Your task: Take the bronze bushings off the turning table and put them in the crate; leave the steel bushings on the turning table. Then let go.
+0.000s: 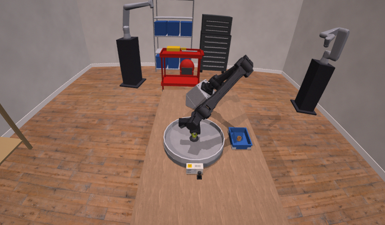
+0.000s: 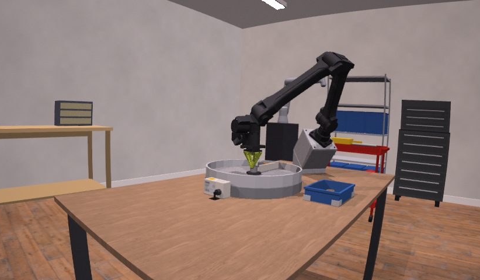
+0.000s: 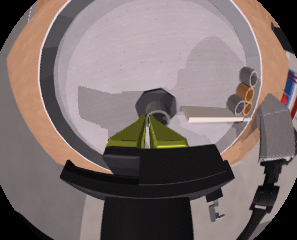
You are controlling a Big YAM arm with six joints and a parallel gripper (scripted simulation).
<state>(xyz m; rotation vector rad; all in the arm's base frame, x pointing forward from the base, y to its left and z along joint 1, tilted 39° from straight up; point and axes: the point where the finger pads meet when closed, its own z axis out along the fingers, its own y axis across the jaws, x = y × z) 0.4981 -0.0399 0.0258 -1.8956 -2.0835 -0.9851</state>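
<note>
Now: hand 1 cm past the turning table and 4 cm above it. Round my hand: crate: 12 cm behind, 33 cm to the left, 7 cm below.
</note>
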